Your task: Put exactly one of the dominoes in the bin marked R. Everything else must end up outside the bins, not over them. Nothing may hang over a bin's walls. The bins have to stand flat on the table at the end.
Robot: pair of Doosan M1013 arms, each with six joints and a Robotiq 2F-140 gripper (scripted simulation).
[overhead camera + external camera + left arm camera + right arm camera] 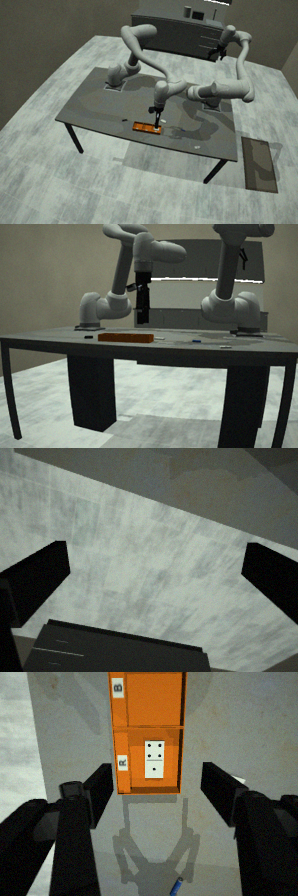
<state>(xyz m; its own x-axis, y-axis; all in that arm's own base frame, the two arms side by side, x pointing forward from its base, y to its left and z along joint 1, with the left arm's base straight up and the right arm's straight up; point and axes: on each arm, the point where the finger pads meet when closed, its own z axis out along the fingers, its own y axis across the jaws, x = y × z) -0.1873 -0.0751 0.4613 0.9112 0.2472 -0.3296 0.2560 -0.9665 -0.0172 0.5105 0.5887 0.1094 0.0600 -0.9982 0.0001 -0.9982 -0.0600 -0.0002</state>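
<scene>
The orange bin row lies 1 cm ahead of my right hand, 8 cm to the right of it and 9 cm below it. From my right hand the other things lie so: black object: 2 cm behind, 31 cm to the right, 10 cm below; then blue object: 6 cm behind, 24 cm to the left, 10 cm below.
</scene>
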